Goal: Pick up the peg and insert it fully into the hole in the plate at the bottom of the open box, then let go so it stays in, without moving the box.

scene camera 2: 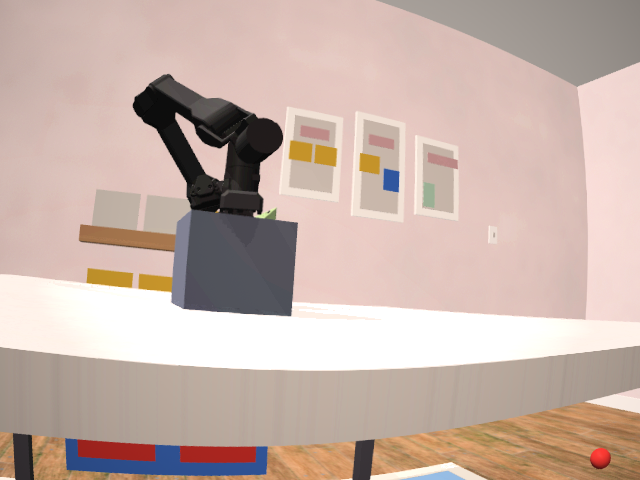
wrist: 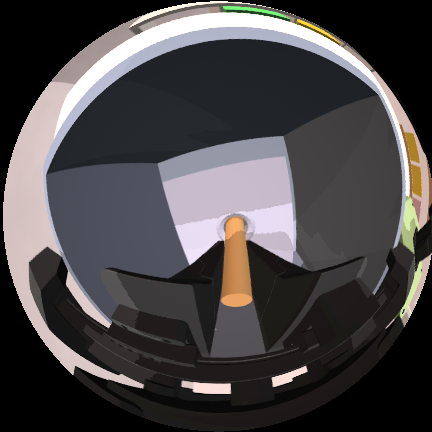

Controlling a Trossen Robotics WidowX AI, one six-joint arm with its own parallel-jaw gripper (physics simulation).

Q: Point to a pale plate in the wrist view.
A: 258, 190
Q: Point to a grey-blue box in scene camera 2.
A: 227, 263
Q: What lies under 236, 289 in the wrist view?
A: An orange-brown peg.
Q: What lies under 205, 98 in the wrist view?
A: A grey-blue box.
